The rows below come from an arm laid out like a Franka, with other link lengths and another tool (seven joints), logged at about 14 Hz.
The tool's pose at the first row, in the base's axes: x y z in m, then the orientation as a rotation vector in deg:
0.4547, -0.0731, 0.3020, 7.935, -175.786, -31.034
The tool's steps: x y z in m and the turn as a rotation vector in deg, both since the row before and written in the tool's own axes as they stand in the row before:
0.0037, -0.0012, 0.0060, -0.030, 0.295, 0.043
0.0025, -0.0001, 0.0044, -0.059, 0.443, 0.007
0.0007, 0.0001, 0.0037, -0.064, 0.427, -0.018
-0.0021, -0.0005, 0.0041, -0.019, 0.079, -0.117
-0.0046, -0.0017, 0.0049, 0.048, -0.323, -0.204
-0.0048, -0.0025, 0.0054, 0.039, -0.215, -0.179
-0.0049, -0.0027, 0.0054, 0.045, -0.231, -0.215
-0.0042, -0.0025, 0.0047, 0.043, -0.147, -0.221
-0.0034, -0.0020, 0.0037, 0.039, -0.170, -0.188
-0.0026, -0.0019, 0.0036, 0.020, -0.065, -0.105
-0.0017, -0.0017, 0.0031, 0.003, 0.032, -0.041
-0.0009, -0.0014, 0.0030, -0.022, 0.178, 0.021
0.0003, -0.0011, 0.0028, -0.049, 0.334, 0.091
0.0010, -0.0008, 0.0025, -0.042, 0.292, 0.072
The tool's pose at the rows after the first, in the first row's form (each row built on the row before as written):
0.4509, -0.0725, 0.2960, 7.935, -175.487, -31.008
0.4482, -0.0713, 0.2919, 8.023, -175.039, -30.993
0.4473, -0.0700, 0.2885, 8.145, -174.607, -30.990
0.4492, -0.0689, 0.2844, 8.341, -174.536, -31.007
0.4536, -0.0684, 0.2791, 8.583, -174.883, -31.024
0.4583, -0.0684, 0.2731, 8.811, -175.120, -31.027
0.4631, -0.0686, 0.2670, 9.091, -175.377, -31.027
0.4673, -0.0689, 0.2617, 9.400, -175.552, -31.009
0.4707, -0.0691, 0.2575, 9.653, -175.745, -31.001
0.4733, -0.0694, 0.2535, 9.801, -175.823, -30.992
0.4750, -0.0697, 0.2500, 9.871, -175.796, -30.981
0.4759, -0.0699, 0.2467, 9.877, -175.615, -30.968
0.4756, -0.0700, 0.2437, 9.808, -175.269, -30.953
0.4746, -0.0700, 0.2411, 9.760, -174.967, -30.939

